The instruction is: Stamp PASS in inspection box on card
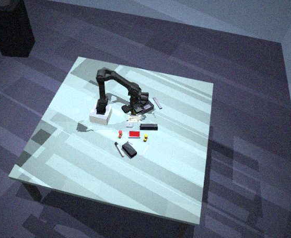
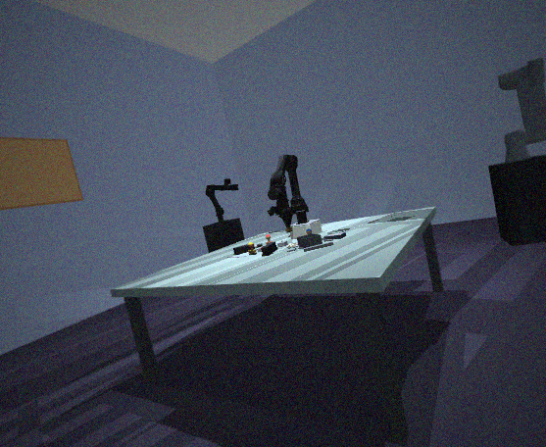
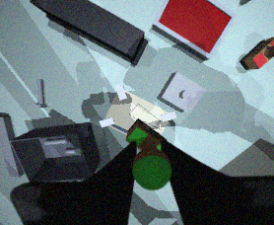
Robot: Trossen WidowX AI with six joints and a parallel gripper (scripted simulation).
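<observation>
Right now my gripper tip is 9 cm above the card, 1 cm to the right of it and 1 cm short of it. Round my gripper tip: green-knobbed stamp (right at my gripper tip); then grey tile (7 cm below, 6 cm to the right, 3 cm behind); then blue stamp (10 cm to the left, 7 cm below, 2 cm behind).
</observation>
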